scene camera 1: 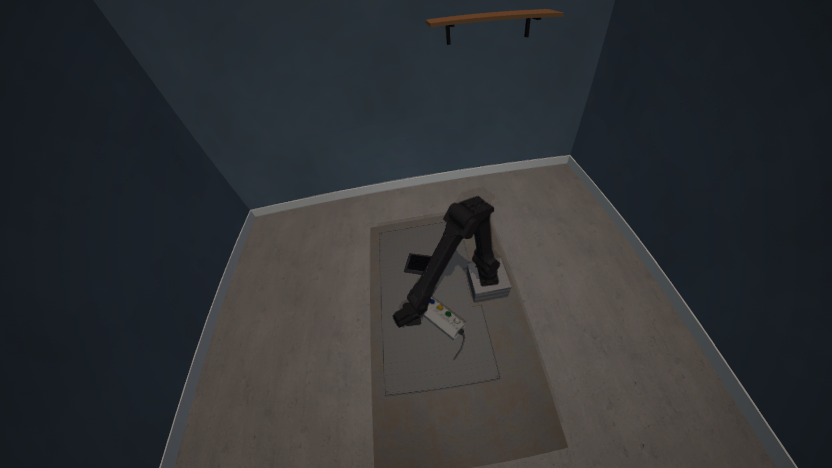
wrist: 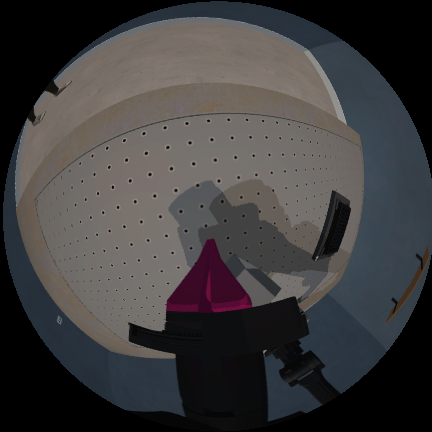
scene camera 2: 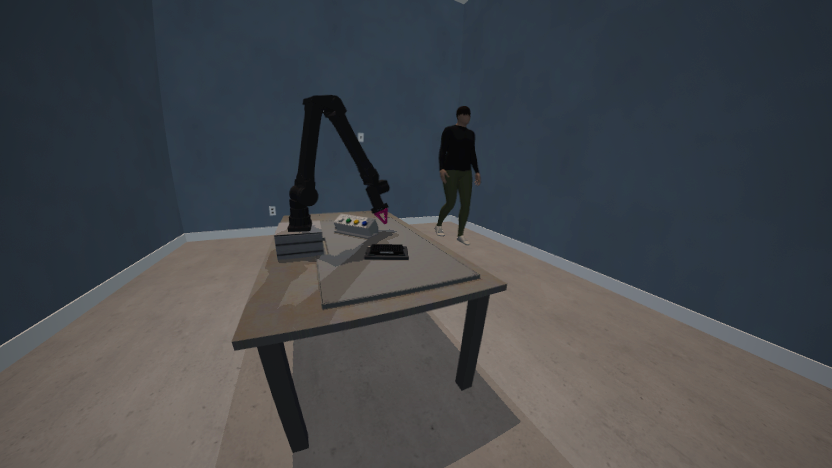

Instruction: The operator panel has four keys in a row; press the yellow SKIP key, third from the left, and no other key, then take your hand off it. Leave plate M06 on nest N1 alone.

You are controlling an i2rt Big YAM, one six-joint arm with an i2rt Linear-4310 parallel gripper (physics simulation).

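Seen in the pictures: gripper, fingertip midpoint: (wrist: pixel 211 242) (scene camera 2: pixel 386 223); arm's base at its link origin: (scene camera 1: pixel 487 274) (scene camera 2: pixel 300 227).
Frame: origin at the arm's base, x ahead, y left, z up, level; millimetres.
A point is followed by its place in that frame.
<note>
The white operator panel (scene camera 1: pixel 440 325) @[x 251, y 215, z -40 mm] (scene camera 2: pixel 354 230) @[x 235, y 137, z -66 mm] (wrist: pixel 257 290) @[x 335, y 116, z -23 mm] lies angled on the board; the wrist view shows part of its end. Its yellow key (scene camera 1: pixel 439 307) @[x 248, y 136, z -18 mm] (scene camera 2: pixel 356 221) @[x 246, y 131, z -20 mm] sits between the green key (scene camera 1: pixel 448 313) @[x 210, y 169, z -18 mm] (scene camera 2: pixel 348 220) @[x 210, y 166, z -21 mm] and the blue key (scene camera 1: pixel 432 301) @[x 278, y 101, z -20 mm] (scene camera 2: pixel 364 222) @[x 280, y 96, z -18 mm]. The white key (scene camera 1: pixel 456 320) @[x 177, y 207, z -18 mm] (scene camera 2: pixel 341 218) @[x 178, y 202, z -17 mm] is at the far end. My gripper (scene camera 2: pixel 384 221) @[x 401, y 158, z -46 mm] (wrist: pixel 211 242) @[x 401, y 158, z -46 mm] is shut and empty, its magenta tips raised beyond the blue-key end. The arm hides the tips in scene camera 1. A dark nest with a ribbed piece (scene camera 1: pixel 417 263) @[x 346, y -150, z -63 mm] (scene camera 2: pixel 386 250) @[x 320, y -182, z -63 mm] (wrist: pixel 338 228) @[x 335, y -146, z -65 mm] stands apart; its label is unreadable.
The perforated board (scene camera 1: pixel 407 360) @[x 413, y 352, z -88 mm] (scene camera 2: pixel 401 279) @[x 320, y -376, z -88 mm] (wrist: pixel 125 200) @[x 450, y 245, z -88 mm] lies on the table (scene camera 2: pixel 279 314) @[x -20, y -458, z -101 mm]. A cable (scene camera 1: pixel 460 346) @[x 170, y 307, z -88 mm] leaves the panel's white-key end. The arm's base stands on a grey block (scene camera 1: pixel 491 292) @[x -4, y 88, z -18 mm] (scene camera 2: pixel 298 245) @[x -4, y -86, z -50 mm]. A person (scene camera 2: pixel 458 148) stands beyond the table.
</note>
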